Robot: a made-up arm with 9 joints. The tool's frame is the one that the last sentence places. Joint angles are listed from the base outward.
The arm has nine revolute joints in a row. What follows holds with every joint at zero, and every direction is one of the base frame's.
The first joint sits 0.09 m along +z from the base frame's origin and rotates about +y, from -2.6 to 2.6 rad.
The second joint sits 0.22 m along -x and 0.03 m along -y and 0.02 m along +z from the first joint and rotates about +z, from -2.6 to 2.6 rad.
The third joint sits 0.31 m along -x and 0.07 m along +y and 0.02 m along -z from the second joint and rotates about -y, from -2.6 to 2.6 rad.
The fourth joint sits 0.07 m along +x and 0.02 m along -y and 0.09 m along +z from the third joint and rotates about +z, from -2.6 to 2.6 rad.
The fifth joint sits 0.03 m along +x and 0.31 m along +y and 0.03 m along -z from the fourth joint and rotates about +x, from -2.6 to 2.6 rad.
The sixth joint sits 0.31 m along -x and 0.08 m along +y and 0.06 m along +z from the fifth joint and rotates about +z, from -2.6 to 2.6 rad.
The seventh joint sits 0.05 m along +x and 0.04 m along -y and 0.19 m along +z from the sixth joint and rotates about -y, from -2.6 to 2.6 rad.
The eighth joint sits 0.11 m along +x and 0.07 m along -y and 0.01 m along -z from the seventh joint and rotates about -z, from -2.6 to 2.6 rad.
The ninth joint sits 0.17 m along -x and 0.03 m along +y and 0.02 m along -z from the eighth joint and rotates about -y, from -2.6 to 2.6 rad.
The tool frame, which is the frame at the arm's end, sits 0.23 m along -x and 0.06 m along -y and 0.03 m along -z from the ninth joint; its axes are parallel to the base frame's.
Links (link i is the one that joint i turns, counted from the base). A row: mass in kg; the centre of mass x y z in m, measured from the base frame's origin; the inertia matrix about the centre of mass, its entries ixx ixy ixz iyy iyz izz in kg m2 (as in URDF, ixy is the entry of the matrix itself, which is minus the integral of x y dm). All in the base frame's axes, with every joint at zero. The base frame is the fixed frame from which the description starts. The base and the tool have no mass.
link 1: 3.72; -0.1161 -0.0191 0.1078; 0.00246 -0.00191 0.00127 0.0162 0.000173 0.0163
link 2: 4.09; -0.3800 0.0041 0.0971; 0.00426 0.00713 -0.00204 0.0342 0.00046 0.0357
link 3: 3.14; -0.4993 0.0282 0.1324; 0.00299 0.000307 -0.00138 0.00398 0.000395 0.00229
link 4: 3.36; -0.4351 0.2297 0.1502; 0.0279 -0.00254 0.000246 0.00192 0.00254 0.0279
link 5: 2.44; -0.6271 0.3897 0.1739; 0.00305 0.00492 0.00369 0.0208 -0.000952 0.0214
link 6: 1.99; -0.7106 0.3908 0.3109; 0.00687 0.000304 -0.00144 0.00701 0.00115 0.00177
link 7: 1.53; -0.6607 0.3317 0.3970; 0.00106 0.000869 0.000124 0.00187 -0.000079 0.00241
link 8: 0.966; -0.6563 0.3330 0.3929; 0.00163 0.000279 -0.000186 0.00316 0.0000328 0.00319
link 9: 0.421; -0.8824 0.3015 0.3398; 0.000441 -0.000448 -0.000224 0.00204 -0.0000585 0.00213
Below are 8 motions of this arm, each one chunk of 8 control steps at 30 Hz.
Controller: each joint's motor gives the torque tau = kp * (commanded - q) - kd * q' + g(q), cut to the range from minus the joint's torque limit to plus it. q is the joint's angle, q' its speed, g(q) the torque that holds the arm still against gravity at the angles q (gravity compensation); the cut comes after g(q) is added. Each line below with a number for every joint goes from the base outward.
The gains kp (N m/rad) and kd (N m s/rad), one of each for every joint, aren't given. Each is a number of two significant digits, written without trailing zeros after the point. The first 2 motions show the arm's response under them.
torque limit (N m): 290 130 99 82 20 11 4.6 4.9 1.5
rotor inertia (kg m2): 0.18 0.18 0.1 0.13 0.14 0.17 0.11 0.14 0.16
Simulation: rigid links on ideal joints. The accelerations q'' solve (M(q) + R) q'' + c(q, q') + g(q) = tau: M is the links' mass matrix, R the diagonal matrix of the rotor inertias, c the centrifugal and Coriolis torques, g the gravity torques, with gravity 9.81 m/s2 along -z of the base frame. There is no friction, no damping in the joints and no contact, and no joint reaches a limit. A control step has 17 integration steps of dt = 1/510 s. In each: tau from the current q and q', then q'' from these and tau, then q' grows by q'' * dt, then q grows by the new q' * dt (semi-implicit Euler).
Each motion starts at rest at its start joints. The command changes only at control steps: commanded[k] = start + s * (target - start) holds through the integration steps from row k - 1 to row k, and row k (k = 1, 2, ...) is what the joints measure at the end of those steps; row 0 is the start. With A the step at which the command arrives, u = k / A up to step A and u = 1 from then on. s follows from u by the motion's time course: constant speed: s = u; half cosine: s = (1 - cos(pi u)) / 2; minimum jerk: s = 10 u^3 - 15 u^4 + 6 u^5; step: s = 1 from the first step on.
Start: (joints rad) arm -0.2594 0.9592 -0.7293 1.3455 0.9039 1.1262 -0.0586 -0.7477 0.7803
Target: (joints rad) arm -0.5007 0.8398 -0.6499 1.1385 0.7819 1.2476 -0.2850 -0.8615 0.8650
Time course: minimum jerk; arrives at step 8
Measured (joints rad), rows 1 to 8:
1: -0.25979 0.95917 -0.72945 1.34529 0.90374 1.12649 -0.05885 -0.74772 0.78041
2: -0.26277 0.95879 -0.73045 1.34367 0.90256 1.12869 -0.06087 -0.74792 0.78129
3: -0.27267 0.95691 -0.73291 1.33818 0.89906 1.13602 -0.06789 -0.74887 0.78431
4: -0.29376 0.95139 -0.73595 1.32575 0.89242 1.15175 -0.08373 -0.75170 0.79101
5: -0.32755 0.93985 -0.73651 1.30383 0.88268 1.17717 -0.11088 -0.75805 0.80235
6: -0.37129 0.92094 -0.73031 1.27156 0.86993 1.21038 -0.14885 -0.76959 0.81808
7: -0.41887 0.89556 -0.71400 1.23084 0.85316 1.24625 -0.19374 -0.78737 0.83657
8: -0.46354 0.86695 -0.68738 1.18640 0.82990 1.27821 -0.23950 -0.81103 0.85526
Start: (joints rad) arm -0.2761 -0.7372 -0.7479 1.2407 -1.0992 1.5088 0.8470 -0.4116 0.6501
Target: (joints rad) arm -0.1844 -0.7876 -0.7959 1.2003 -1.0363 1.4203 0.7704 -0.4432 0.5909
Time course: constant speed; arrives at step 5
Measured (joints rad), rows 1 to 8:
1: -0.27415 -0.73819 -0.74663 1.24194 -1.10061 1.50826 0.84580 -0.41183 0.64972
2: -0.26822 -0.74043 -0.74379 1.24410 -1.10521 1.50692 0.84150 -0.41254 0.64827
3: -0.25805 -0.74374 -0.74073 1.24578 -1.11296 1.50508 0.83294 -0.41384 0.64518
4: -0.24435 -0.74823 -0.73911 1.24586 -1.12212 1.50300 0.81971 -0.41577 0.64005
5: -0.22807 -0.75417 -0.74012 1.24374 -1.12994 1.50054 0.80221 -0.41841 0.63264
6: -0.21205 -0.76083 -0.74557 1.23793 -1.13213 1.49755 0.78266 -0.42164 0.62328
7: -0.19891 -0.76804 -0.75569 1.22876 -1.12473 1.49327 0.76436 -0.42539 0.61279
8: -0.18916 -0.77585 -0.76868 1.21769 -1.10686 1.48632 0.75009 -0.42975 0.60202
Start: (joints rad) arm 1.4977 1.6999 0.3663 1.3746 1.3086 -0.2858 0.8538 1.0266 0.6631
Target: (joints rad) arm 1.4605 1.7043 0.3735 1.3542 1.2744 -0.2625 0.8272 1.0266 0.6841
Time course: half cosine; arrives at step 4
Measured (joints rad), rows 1 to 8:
1: 1.49603 1.70047 0.36586 1.37358 1.30827 -0.28563 0.85359 1.02659 0.66320
2: 1.48978 1.70230 0.36488 1.37033 1.30673 -0.28489 0.85252 1.02667 0.66379
3: 1.47907 1.70484 0.36470 1.36563 1.30316 -0.28327 0.84975 1.02707 0.66540
4: 1.46833 1.70655 0.36696 1.36168 1.29761 -0.28068 0.84499 1.02793 0.66837
5: 1.46161 1.70677 0.37127 1.35924 1.29083 -0.27723 0.83875 1.02891 0.67250
6: 1.45901 1.70607 0.37550 1.35734 1.28358 -0.27304 0.83198 1.02945 0.67729
7: 1.45871 1.70503 0.37806 1.35544 1.27644 -0.26841 0.82568 1.02916 0.68211
8: 1.45923 1.70391 0.37864 1.35368 1.26995 -0.26367 0.82068 1.02808 0.68643

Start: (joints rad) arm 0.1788 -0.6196 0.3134 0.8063 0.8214 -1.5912 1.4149 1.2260 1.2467
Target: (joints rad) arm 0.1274 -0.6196 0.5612 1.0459 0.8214 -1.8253 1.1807 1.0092 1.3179
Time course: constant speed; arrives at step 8
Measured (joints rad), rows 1 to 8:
1: 0.17990 -0.62284 0.31887 0.81448 0.82045 -1.59311 1.41238 1.22399 1.24715
2: 0.18181 -0.62863 0.33275 0.83212 0.81713 -1.59879 1.40459 1.21721 1.24849
3: 0.18300 -0.63423 0.35347 0.85540 0.81067 -1.60939 1.39055 1.20412 1.25097
4: 0.18217 -0.63809 0.37905 0.88188 0.80142 -1.62590 1.37038 1.18424 1.25480
5: 0.17878 -0.63978 0.40829 0.91047 0.79070 -1.64898 1.34488 1.15802 1.26016
6: 0.17282 -0.63945 0.44061 0.94064 0.78040 -1.67885 1.31511 1.12656 1.26718
7: 0.16459 -0.63746 0.47559 0.97201 0.77231 -1.71517 1.28221 1.09133 1.27593
8: 0.15450 -0.63424 0.51271 1.00419 0.76773 -1.75705 1.24711 1.05393 1.28634

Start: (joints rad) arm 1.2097 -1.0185 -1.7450 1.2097 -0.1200 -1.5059 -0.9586 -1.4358 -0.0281
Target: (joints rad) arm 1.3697 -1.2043 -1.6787 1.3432 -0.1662 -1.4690 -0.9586 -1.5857 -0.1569
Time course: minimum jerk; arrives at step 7
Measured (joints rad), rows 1 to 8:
1: 1.21059 -1.01956 -1.74504 1.21061 -0.12009 -1.50565 -0.95855 -1.43571 -0.02829
2: 1.21672 -1.02678 -1.74518 1.21677 -0.12059 -1.50388 -0.95815 -1.43544 -0.02975
3: 1.23434 -1.04695 -1.74505 1.23406 -0.12136 -1.49872 -0.95686 -1.43622 -0.03469
4: 1.26592 -1.08185 -1.74376 1.26432 -0.12156 -1.48940 -0.95417 -1.44156 -0.04559
5: 1.30605 -1.12514 -1.73963 1.30178 -0.12048 -1.47737 -0.95019 -1.45615 -0.06373
6: 1.34264 -1.16560 -1.72988 1.33456 -0.11878 -1.46583 -0.94604 -1.48336 -0.08801
7: 1.36506 -1.19402 -1.71281 1.35240 -0.11909 -1.45763 -0.94364 -1.52267 -0.11507
8: 1.37301 -1.20888 -1.69131 1.35525 -0.12502 -1.45326 -0.94444 -1.56859 -0.14120

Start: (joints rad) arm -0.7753 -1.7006 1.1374 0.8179 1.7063 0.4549 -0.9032 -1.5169 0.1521
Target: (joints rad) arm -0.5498 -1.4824 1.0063 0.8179 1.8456 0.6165 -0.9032 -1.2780 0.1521
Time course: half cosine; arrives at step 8
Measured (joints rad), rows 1 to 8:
1: -0.77217 -1.69950 1.13697 0.81563 1.70720 0.45510 -0.90343 -1.51643 0.15210
2: -0.76033 -1.69470 1.13396 0.80810 1.71144 0.45673 -0.90416 -1.51352 0.15195
3: -0.73721 -1.68337 1.12506 0.79607 1.72183 0.46222 -0.90530 -1.50480 0.15138
4: -0.70422 -1.66329 1.10831 0.78341 1.73991 0.47412 -0.90651 -1.48703 0.15023
5: -0.66532 -1.63365 1.08446 0.77491 1.76508 0.49384 -0.90747 -1.45857 0.14870
6: -0.62573 -1.59562 1.05662 0.77447 1.79425 0.52103 -0.90801 -1.42006 0.14727
7: -0.59084 -1.55267 1.02900 0.78407 1.82229 0.55348 -0.90799 -1.37448 0.14663
8: -0.56532 -1.51014 1.00578 0.80325 1.84332 0.58762 -0.90719 -1.32660 0.14737

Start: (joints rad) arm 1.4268 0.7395 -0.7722 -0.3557 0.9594 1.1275 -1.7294 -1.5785 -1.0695
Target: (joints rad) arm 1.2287 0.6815 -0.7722 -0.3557 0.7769 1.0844 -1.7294 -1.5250 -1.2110
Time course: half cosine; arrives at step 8
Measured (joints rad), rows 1 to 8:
1: 1.42590 0.73885 -0.77164 -0.35464 0.95873 1.12732 -1.72948 -1.57818 -1.06972
2: 1.42159 0.73619 -0.76902 -0.35048 0.95532 1.12648 -1.72985 -1.57660 -1.07102
3: 1.41093 0.73079 -0.76313 -0.34251 0.94648 1.12452 -1.73078 -1.57258 -1.07492
4: 1.39204 0.72306 -0.75452 -0.33222 0.93027 1.12119 -1.73236 -1.56520 -1.08318
5: 1.36473 0.71419 -0.74548 -0.32249 0.90626 1.11645 -1.73445 -1.55425 -1.09713
6: 1.33063 0.70560 -0.73904 -0.31646 0.87579 1.11032 -1.73673 -1.54054 -1.11714
7: 1.29299 0.69851 -0.73778 -0.31668 0.84163 1.10291 -1.73874 -1.52598 -1.14229
8: 1.25638 0.69371 -0.74336 -0.32459 0.80755 1.09458 -1.73990 -1.51331 -1.17038

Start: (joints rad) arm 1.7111 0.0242 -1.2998 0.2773 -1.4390 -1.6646 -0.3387 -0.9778 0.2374
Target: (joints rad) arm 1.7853 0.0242 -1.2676 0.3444 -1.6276 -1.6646 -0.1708 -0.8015 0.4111
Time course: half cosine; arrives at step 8
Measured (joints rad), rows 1 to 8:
1: 1.71139 0.02410 -1.29969 0.27734 -1.43999 -1.66438 -0.33822 -0.97715 0.23771
2: 1.71287 0.02363 -1.29911 0.27762 -1.44493 -1.66327 -0.33565 -0.97373 0.23940
3: 1.71676 0.02249 -1.29749 0.27855 -1.45752 -1.66047 -0.32850 -0.96444 0.24417
4: 1.72399 0.02056 -1.29429 0.28073 -1.48000 -1.65560 -0.31447 -0.94662 0.25373
5: 1.73477 0.01807 -1.28924 0.28483 -1.51186 -1.64908 -0.29236 -0.91920 0.26926
6: 1.74834 0.01555 -1.28258 0.29140 -1.54965 -1.64219 -0.26280 -0.88345 0.29101
7: 1.76309 0.01377 -1.27518 0.30074 -1.58776 -1.63679 -0.22837 -0.84313 0.31806
8: 1.77687 0.01353 -1.26848 0.31264 -1.61990 -1.63491 -0.19327 -0.80399 0.34842

